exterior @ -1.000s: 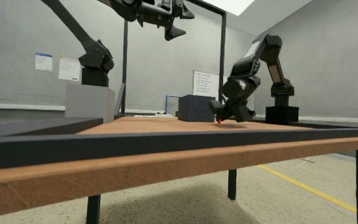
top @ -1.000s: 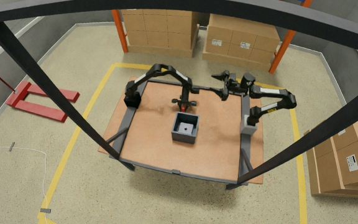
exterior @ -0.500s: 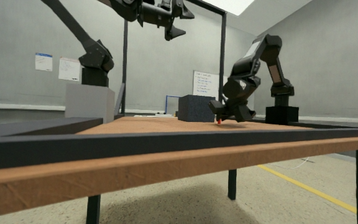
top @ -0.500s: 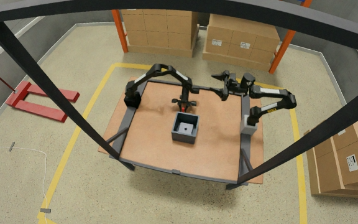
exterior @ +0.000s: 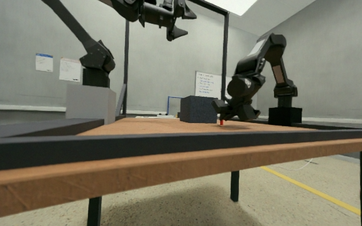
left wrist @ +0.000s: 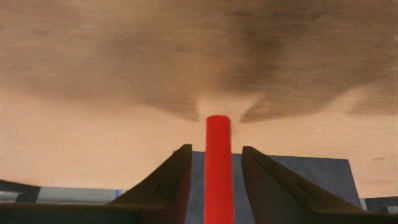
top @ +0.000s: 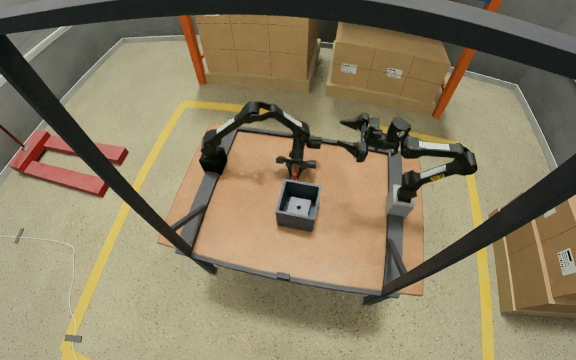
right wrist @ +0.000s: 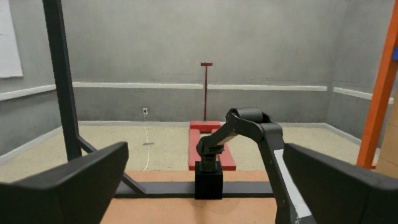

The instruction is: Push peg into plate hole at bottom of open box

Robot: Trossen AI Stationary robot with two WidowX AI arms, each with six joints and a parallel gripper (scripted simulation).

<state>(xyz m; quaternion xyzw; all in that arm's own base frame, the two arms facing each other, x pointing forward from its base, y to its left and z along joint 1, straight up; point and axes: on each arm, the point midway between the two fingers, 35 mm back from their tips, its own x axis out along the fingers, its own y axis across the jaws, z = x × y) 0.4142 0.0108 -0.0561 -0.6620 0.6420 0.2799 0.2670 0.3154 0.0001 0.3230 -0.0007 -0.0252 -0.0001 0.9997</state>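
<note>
Now: the red peg 30 mm behind my left hand and 10 mm below it. From my left hand the other things lie so: dark frame rail 260 mm ahead, 40 mm below, 30 mm to the right; then light plate 180 mm behind, 60 mm to the right.
</note>
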